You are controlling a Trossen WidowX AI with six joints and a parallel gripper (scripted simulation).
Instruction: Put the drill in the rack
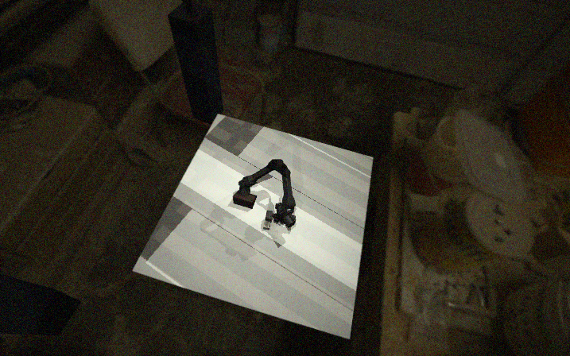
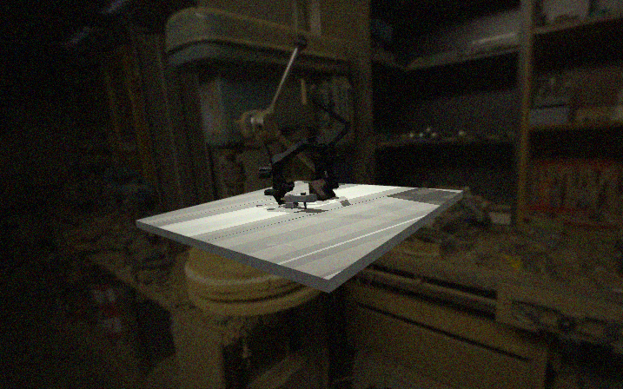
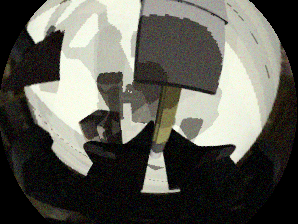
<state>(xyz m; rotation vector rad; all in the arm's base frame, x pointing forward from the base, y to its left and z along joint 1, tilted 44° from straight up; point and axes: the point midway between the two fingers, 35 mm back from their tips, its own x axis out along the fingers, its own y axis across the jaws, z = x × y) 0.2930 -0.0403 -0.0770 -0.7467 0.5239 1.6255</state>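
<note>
Now: gripper tip 40 mm to the right of the yellowish drill, 40 mm below it and 10 mm past it. From my gripper tip the other things lie so: dark grey housing block 140 mm to the left, 40 mm above, 30 mm behind.
</note>
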